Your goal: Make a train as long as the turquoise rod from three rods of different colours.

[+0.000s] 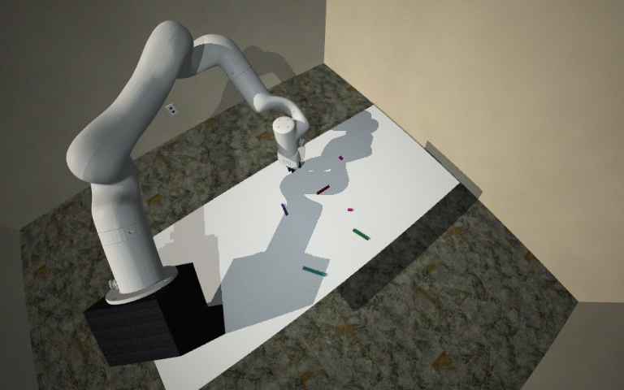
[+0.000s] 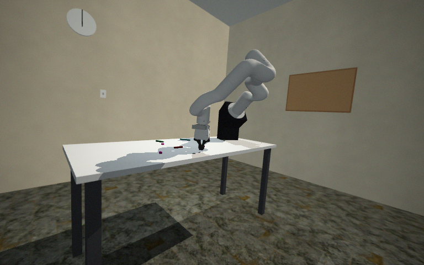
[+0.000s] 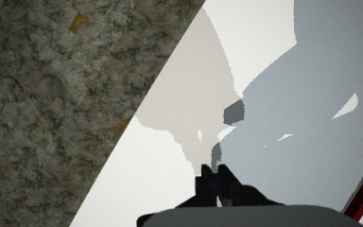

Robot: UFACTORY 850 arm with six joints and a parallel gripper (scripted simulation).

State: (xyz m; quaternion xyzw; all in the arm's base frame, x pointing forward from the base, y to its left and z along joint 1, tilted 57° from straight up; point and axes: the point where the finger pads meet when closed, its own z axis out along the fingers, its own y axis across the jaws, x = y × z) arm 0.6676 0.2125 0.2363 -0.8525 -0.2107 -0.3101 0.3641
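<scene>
The blue rod is 2 cm below my hand. From my hand the other things lie so: red rod: 17 cm to the right, 9 cm ahead, 3 cm below; then green rod: 44 cm to the right, 13 cm ahead, 3 cm below; then purple rod: 17 cm to the right, 12 cm behind, 3 cm below.
</scene>
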